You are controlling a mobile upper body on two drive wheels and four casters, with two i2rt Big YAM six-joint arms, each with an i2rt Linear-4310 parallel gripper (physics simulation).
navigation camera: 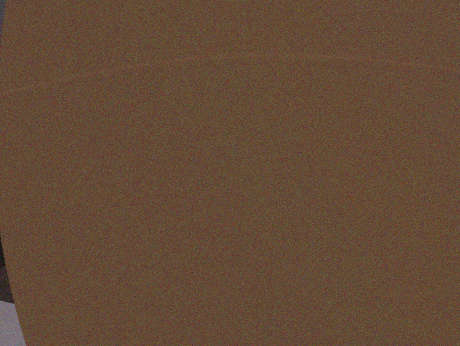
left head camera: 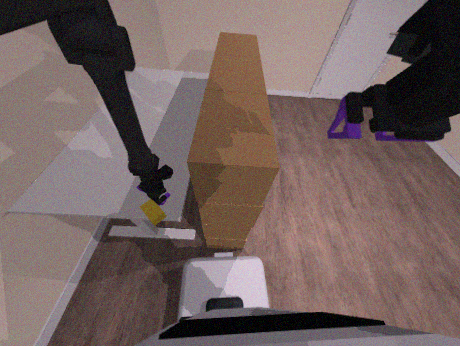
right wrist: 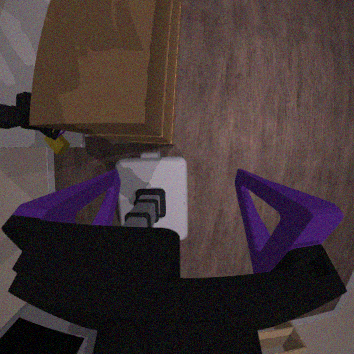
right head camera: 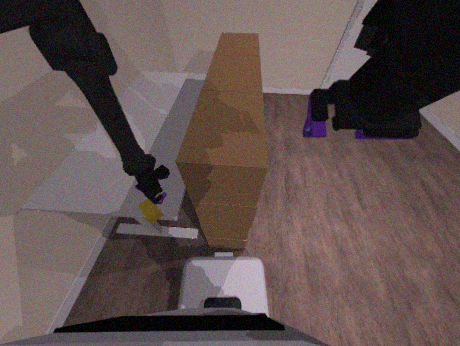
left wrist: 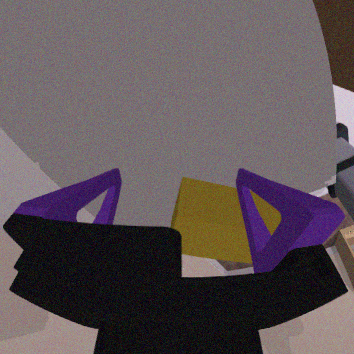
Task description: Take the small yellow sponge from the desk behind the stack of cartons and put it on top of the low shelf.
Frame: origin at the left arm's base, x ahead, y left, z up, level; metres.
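Seen in the pictures: left gripper, fingertip midpoint: (left head camera: pixel 156 198) (right head camera: pixel 154 197) (left wrist: pixel 178 174); right gripper, fingertip midpoint: (left head camera: pixel 352 136) (right wrist: pixel 177 175) (right head camera: pixel 329 134).
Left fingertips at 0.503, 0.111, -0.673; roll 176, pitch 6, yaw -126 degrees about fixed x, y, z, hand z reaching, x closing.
Observation:
A point is followed by its place in that frame, as x, y, z.
The yellow sponge (left head camera: pixel 153 212) @(0.418, 0.096, -0.645) (right head camera: pixel 150 211) @(0.417, 0.096, -0.645) (left wrist: pixel 210 220) @(0.471, 0.101, -0.646) (right wrist: pixel 58 144) @(0.415, 0.079, -0.645) is at the near end of the grey desk (left head camera: pixel 170 135) @(0.978, 0.127, -0.690) (right head camera: pixel 170 125) @(1.093, 0.159, -0.690) (left wrist: pixel 200 100) @(0.538, 0.069, -0.690), left of the stack of cartons (left head camera: pixel 232 130) @(0.596, -0.241, -0.330) (right head camera: pixel 222 130) @(0.596, -0.237, -0.330) (right wrist: pixel 100 75) @(0.528, -0.290, -0.330) (navigation camera: pixel 230 200) @(0.427, -0.230, -1.198). My left gripper (left head camera: pixel 154 196) @(0.503, 0.111, -0.673) (right head camera: pixel 150 194) @(0.503, 0.111, -0.673) (left wrist: pixel 178 174) @(0.503, 0.111, -0.673) is open and empty, close to the sponge. In the left wrist view one finger covers the sponge's right part; I cannot tell whether they touch. My right gripper (left head camera: pixel 367 136) (right head camera: pixel 342 135) @(0.346, -0.448, -0.136) (right wrist: pixel 177 175) @(0.346, -0.448, -0.136) is open and empty, right of the cartons. I cannot identify the low shelf with certainty.
The tall cartons stand directly before my white base (left head camera: pixel 225 280) @(0.188, -0.233, -1.150) (right head camera: pixel 223 280) @(0.187, -0.227, -1.150) (right wrist: pixel 175 195) @(0.049, -0.406, -1.150) and fill most of the navigation view. A white desk foot (left head camera: pixel 182 233) (right head camera: pixel 182 232) shows below the desk's near end. A light wooden piece (right wrist: pixel 282 340) @(-1.771, -1.606, -1.065) shows at the right wrist view's bottom edge.

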